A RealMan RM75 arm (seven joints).
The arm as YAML. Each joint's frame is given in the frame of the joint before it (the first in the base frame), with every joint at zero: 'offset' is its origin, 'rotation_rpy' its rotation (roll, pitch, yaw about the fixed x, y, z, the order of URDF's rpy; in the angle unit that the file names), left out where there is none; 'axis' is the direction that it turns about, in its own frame. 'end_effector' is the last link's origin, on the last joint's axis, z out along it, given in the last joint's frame.
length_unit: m
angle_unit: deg
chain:
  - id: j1
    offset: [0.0, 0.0, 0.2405]
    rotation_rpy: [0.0, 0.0, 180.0]
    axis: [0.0, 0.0, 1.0]
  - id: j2
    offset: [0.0, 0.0, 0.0]
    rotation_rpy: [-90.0, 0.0, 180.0]
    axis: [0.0, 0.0, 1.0]
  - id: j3
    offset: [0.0, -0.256, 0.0]
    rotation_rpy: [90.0, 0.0, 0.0]
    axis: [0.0, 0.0, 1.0]
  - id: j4
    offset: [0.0, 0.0, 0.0]
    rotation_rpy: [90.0, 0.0, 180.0]
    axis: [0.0, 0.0, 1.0]
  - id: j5
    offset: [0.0, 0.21, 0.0]
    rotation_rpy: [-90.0, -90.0, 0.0]
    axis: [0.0, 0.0, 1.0]
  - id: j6
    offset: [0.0, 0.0, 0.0]
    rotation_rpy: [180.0, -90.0, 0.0]
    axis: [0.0, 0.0, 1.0]
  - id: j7
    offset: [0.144, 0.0, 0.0]
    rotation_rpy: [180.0, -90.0, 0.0]
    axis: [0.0, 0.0, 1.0]
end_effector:
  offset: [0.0, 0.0, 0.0]
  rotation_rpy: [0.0, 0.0, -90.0]
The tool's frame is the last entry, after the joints.
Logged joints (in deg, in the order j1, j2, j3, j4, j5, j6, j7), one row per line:
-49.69 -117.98 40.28 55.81 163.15 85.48 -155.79
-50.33 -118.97 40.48 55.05 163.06 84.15 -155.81
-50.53 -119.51 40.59 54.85 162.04 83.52 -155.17
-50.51 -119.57 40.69 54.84 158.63 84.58 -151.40
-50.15 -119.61 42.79 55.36 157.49 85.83 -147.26
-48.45 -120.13 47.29 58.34 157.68 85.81 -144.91
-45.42 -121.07 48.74 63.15 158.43 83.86 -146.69
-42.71 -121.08 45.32 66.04 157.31 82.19 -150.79
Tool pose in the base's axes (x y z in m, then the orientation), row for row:
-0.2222 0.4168 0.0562 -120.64 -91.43 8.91
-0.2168 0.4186 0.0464 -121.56 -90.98 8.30
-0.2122 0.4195 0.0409 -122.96 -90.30 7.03
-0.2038 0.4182 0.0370 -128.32 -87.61 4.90
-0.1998 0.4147 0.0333 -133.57 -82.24 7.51
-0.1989 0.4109 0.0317 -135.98 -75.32 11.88
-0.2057 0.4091 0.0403 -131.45 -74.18 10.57
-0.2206 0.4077 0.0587 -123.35 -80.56 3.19
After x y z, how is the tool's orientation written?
As a rotation vector, in degrees.
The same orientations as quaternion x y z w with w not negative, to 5 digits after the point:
-0.77135 -0.58459 0.05697 0.24502
-0.77577 -0.58061 0.05297 0.24139
-0.78243 -0.57461 0.04473 0.23584
-0.80659 -0.55070 0.03080 0.21258
-0.83354 -0.51322 0.04687 0.19905
-0.85301 -0.47248 0.07452 0.20877
-0.84167 -0.47497 0.06768 0.24779
-0.80333 -0.52466 0.02078 0.28099

